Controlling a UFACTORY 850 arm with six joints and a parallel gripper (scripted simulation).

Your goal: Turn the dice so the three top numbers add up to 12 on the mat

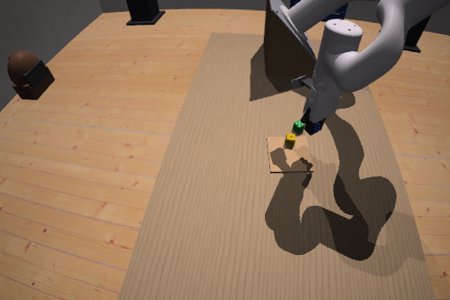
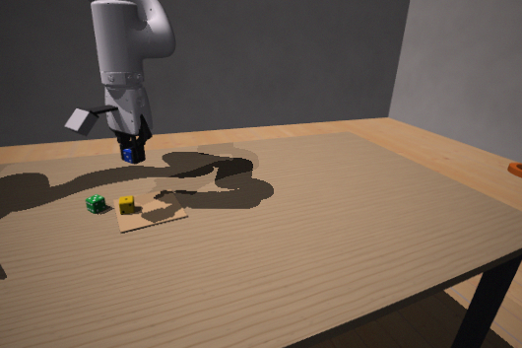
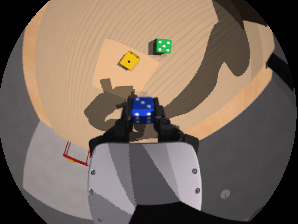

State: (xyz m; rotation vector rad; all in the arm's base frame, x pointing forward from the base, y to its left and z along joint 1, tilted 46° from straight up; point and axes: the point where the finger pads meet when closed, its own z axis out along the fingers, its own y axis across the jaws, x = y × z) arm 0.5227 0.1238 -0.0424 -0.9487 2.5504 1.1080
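The tan mat lies 2 cm ahead of my hand, 5 cm to the right of it and 12 cm below it. Also, from my hand: yellow die (2 cm behind, 5 cm to the right, 10 cm below); then blue die (1 cm below); then green die (9 cm behind, 2 cm to the right, 11 cm below).
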